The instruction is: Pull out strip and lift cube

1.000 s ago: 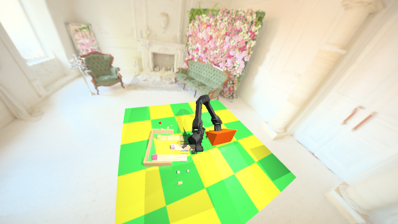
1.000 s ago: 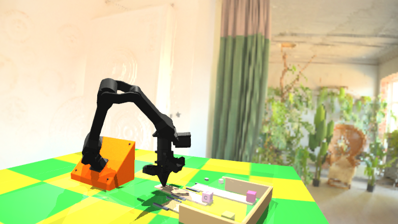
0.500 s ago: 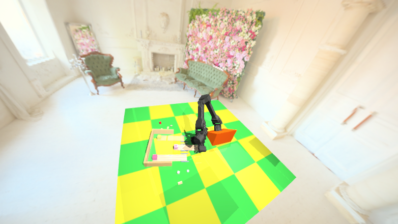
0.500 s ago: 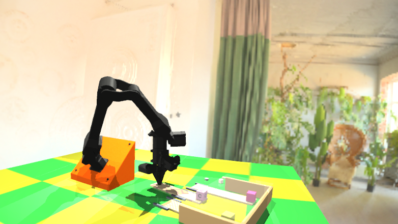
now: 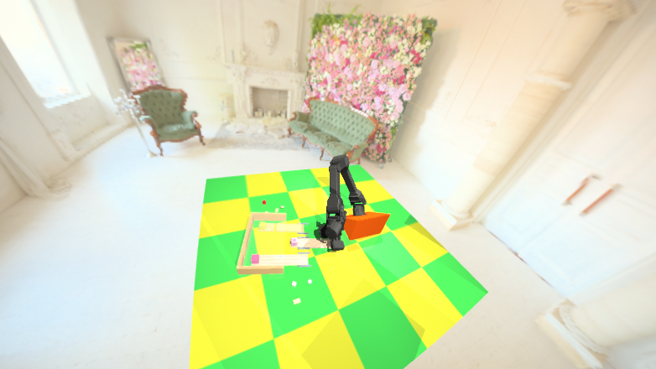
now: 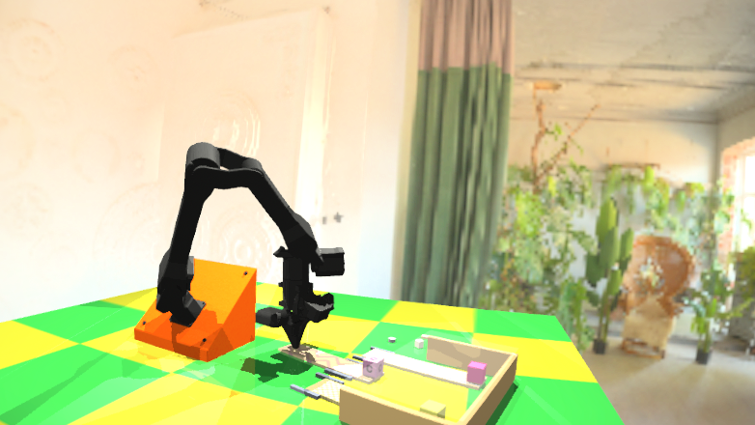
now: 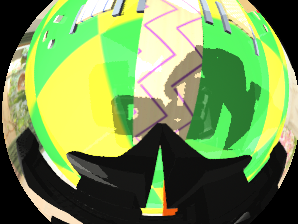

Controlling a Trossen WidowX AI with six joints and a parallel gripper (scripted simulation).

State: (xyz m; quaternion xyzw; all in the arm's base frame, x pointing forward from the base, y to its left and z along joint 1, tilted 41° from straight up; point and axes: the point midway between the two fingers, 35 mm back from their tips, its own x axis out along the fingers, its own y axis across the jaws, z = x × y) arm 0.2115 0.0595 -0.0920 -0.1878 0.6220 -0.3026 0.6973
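Right now the strip is 9 cm ahead of my gripper tip and 2 cm to the right of it. From my gripper tip the other things lie so: red bit: 37 cm to the right, 32 cm ahead, 1 cm above; labelled cube: 19 cm ahead, 4 cm to the right, 2 cm above.
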